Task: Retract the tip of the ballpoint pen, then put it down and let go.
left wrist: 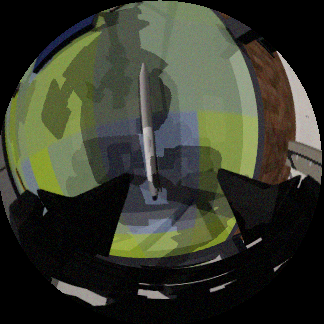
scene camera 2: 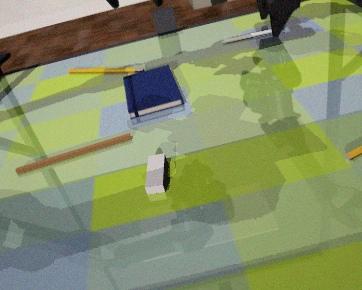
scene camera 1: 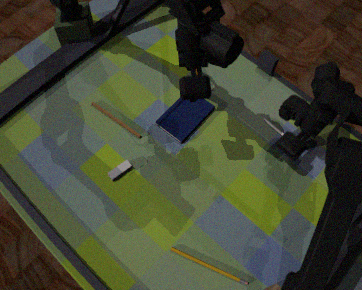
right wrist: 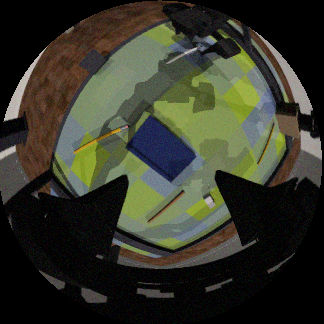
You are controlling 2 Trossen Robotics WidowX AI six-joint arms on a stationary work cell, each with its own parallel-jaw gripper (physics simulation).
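Frame: origin at the left arm's base, x ahead, y right, z down, level; millimetres.
Where they show: left gripper, fingertip midpoint: (left wrist: 174,175) (scene camera 2: 269,27) (scene camera 1: 299,139) (right wrist: 189,43); right gripper, fingertip midpoint: (scene camera 2: 137,6) (right wrist: 172,176); right arm's base at its link origin: (scene camera 1: 71,14).
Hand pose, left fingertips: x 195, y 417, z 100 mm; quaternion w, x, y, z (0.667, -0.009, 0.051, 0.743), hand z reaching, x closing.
After its pixels a point has its place.
The ballpoint pen (scene camera 1: 273,126) {x 272, y 401, z 97 mm} (scene camera 2: 247,36) {x 251, y 397, z 99 mm} (left wrist: 148,132) {x 238, y 401, z 96 mm} (right wrist: 184,54) {x 245, y 397, z 98 mm}, pale grey and white, lies on the patchwork top. In the left wrist view its near end, with a small dark piece, reaches in between the fingers. Whether the tip is out cannot be made out. My left gripper (scene camera 1: 290,146) (scene camera 2: 276,35) {x 195, y 417, z 101 mm} (left wrist: 174,175) {x 195, y 417, z 101 mm} is open and low over that end; in both scene views it hides part of the pen. My right gripper (scene camera 1: 195,96) {x 458, y 277, z -45 mm} (right wrist: 172,176) {x 458, y 277, z -45 mm} is open and empty, above the dark blue notebook (scene camera 1: 186,119) {x 459, y 264, z 92 mm} (scene camera 2: 154,92) {x 467, y 249, z 92 mm} (right wrist: 161,147) {x 464, y 280, z 92 mm}, far from the pen.
A white eraser (scene camera 1: 120,170) {x 488, y 47, z 92 mm} (scene camera 2: 156,173) {x 491, y 39, z 92 mm} and a brown stick (scene camera 1: 116,120) {x 600, y 143, z 99 mm} (scene camera 2: 75,153) {x 602, y 142, z 99 mm} lie beyond the notebook from the pen. One yellow pencil (scene camera 2: 102,71) {x 560, y 420, z 101 mm} (right wrist: 101,139) {x 540, y 406, z 98 mm} lies beside the notebook, another yellow pencil (scene camera 1: 210,266) {x 175, y 11, z 98 mm} at the bottom of scene camera 1.
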